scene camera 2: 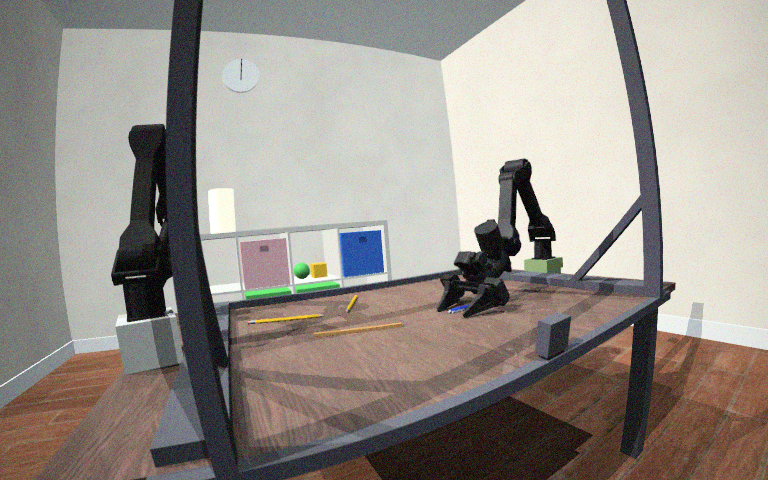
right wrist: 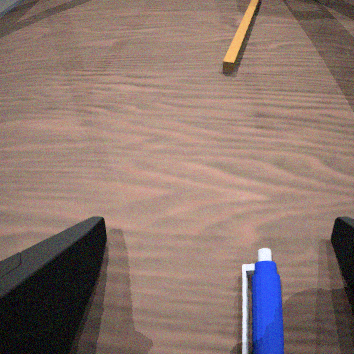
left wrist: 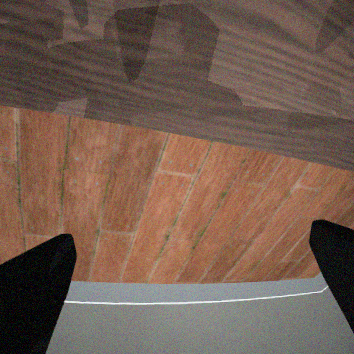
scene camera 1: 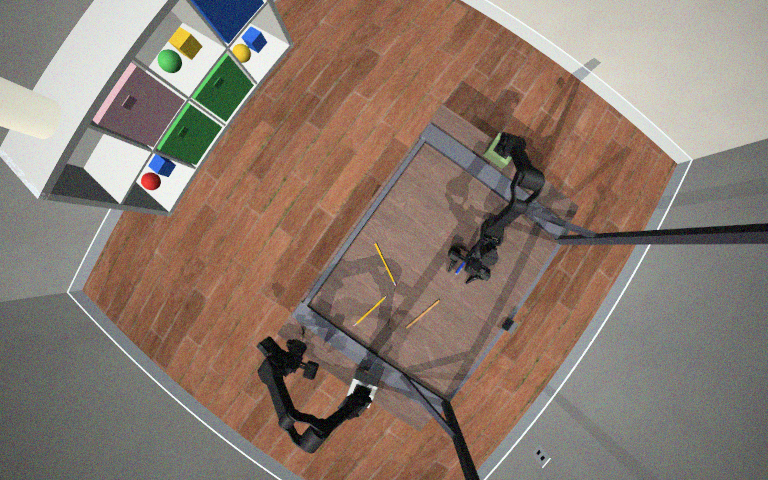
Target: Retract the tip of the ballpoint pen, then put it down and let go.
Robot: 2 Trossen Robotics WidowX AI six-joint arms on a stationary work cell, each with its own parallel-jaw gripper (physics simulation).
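Frame: origin at the left arm's base, x ahead, y left, z up, level; metres.
Seen in the pictures: left gripper, between the fingertips: (left wrist: 193,240) (scene camera 1: 300,363); right gripper, between the fingertips: (scene camera 2: 450,313) (right wrist: 221,229) (scene camera 1: 457,277); left arm's base, origin of its link: (scene camera 2: 145,315) (scene camera 1: 361,393); right arm's base, origin of its link: (scene camera 2: 543,258) (scene camera 1: 503,148).
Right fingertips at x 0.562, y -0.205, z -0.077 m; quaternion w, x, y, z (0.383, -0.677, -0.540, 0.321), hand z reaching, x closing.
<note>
Pixels of each thing's top centre, then the offset from my right fingertips to it. Level surfaces: height alone.
- blue ballpoint pen, centre of its top: (scene camera 2: 473,303) (scene camera 1: 466,260) 0.080 m ahead, 0.010 m right, 0.006 m up
- table, height of its surface: 0.005 m down
- orange stick, centre of its top: (right wrist: 246,17) (scene camera 2: 358,328) (scene camera 1: 422,314) 0.188 m back, 0.080 m left, 0.002 m up
- grey block, centre of its top: (scene camera 2: 553,317) (scene camera 1: 512,327) 0.111 m back, 0.276 m right, 0.053 m up
The blue ballpoint pen (scene camera 1: 459,267) (scene camera 2: 458,309) (right wrist: 267,310) lies on the table (scene camera 1: 407,186) (scene camera 2: 339,390). In the right wrist view its white button end points up the picture, with a white clip along its left side; its lower part is out of view. My right gripper (scene camera 1: 459,273) (scene camera 2: 452,312) (right wrist: 221,229) is open and low over the table, with the pen between its spread fingers, nearer the right-hand finger in the right wrist view and held by neither. The pen's tip is hidden. My left gripper (scene camera 1: 304,357) (left wrist: 193,240) is open and empty, outside the table frame at the lower left of scene camera 1.
An orange stick (scene camera 1: 423,313) (scene camera 2: 357,329) (right wrist: 242,37) and two yellow pencils, one (scene camera 1: 385,263) (scene camera 2: 352,303) and another (scene camera 1: 369,311) (scene camera 2: 286,319), lie on the table. A grey block (scene camera 1: 508,323) (scene camera 2: 553,336) stands on the frame's edge. Dark frame posts rise at the corners.
</note>
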